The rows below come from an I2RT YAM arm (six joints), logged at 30 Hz.
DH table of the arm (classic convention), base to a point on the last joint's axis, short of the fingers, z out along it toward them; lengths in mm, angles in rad. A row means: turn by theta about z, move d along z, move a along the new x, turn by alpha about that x. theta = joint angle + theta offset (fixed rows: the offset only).
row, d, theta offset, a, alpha
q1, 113.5, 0, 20, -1.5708
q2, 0, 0, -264, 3.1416
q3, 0, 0.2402, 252.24, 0
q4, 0, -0.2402, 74, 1.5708
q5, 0, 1.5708, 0, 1.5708
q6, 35.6, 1.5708, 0, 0
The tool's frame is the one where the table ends.
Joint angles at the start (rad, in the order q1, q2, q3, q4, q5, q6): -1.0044, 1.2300, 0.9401, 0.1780, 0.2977, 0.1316
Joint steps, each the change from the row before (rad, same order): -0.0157, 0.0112, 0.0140, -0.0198, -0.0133, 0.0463; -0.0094, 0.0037, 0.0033, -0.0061, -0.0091, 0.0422; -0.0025, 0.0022, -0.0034, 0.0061, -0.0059, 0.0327; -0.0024, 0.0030, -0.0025, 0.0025, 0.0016, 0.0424; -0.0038, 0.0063, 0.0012, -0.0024, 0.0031, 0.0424; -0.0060, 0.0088, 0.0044, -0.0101, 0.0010, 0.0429; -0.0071, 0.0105, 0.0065, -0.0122, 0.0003, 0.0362; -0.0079, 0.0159, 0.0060, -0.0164, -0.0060, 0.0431; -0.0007, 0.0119, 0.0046, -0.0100, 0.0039, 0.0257; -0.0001, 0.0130, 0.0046, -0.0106, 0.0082, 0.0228; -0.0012, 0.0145, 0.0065, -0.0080, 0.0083, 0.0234
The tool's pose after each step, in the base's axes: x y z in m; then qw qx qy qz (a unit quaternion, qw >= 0). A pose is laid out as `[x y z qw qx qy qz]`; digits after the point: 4 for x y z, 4 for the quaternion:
[0.1452 -0.2556 0.3376 0.5528 0.4965 0.5614 -0.3643]
[0.1436 -0.2576 0.3371 0.5581 0.5097 0.5524 -0.3515]
[0.1434 -0.2583 0.3359 0.5646 0.5179 0.5446 -0.3412]
[0.1430 -0.2592 0.3344 0.5699 0.5308 0.5334 -0.3301]
[0.1426 -0.2609 0.3329 0.5729 0.5449 0.5223 -0.3194]
[0.1420 -0.2634 0.3309 0.5732 0.5602 0.5126 -0.3079]
[0.1412 -0.2664 0.3290 0.5715 0.5741 0.5047 -0.2984]
[0.1409 -0.2704 0.3249 0.5677 0.5903 0.4984 -0.2843]
[0.1418 -0.2727 0.3221 0.5640 0.6007 0.4941 -0.2774]
[0.1428 -0.2751 0.3189 0.5586 0.6112 0.4899 -0.2728]
[0.1437 -0.2780 0.3161 0.5542 0.6214 0.4843 -0.2686]

